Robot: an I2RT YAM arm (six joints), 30 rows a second.
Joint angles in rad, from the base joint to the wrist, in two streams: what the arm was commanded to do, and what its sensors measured. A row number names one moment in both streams.
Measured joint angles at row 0:
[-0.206 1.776 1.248 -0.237 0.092 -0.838]
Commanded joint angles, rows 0 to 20:
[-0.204 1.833 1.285 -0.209 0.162 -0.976]
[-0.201 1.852 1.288 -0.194 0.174 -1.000]
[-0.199 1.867 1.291 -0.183 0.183 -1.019]
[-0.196 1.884 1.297 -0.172 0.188 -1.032]
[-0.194 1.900 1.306 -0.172 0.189 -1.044]
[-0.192 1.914 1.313 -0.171 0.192 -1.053]
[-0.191 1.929 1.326 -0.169 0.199 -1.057]
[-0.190 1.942 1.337 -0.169 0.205 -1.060]
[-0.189 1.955 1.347 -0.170 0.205 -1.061]
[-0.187 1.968 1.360 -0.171 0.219 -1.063]
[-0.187 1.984 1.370 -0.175 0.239 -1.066]
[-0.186 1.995 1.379 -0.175 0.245 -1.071]
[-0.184 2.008 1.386 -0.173 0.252 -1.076]
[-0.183 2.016 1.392 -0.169 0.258 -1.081]
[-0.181 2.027 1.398 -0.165 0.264 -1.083]
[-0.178 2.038 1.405 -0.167 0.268 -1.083]
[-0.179 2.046 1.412 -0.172 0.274 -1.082]
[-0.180 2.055 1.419 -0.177 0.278 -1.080]
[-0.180 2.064 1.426 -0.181 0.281 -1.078]
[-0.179 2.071 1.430 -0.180 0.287 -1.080]
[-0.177 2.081 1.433 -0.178 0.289 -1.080]
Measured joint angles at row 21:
[-0.183 2.059 1.414 -0.169 0.268 -1.075]
